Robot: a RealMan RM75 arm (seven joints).
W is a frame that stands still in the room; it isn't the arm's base.
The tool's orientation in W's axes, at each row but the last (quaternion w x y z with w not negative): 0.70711, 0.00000, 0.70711, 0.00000; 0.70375, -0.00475, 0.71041, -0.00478; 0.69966, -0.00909, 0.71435, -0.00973; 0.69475, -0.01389, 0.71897, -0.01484; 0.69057, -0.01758, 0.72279, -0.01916
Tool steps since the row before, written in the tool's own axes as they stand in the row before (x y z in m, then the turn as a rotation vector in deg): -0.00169, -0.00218, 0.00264, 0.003, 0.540, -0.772; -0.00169, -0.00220, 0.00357, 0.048, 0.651, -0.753; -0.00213, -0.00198, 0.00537, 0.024, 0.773, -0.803; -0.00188, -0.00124, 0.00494, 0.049, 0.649, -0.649; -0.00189, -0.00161, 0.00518, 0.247, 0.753, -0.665
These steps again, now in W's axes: 0.00264, -0.00218, 0.00169, -0.772, 0.540, -0.003; 0.00359, -0.00218, 0.00169, -0.753, 0.650, -0.050; 0.00541, -0.00193, 0.00207, -0.803, 0.773, -0.028; 0.00500, -0.00117, 0.00176, -0.650, 0.648, -0.053; 0.00526, -0.00153, 0.00173, -0.675, 0.741, -0.255
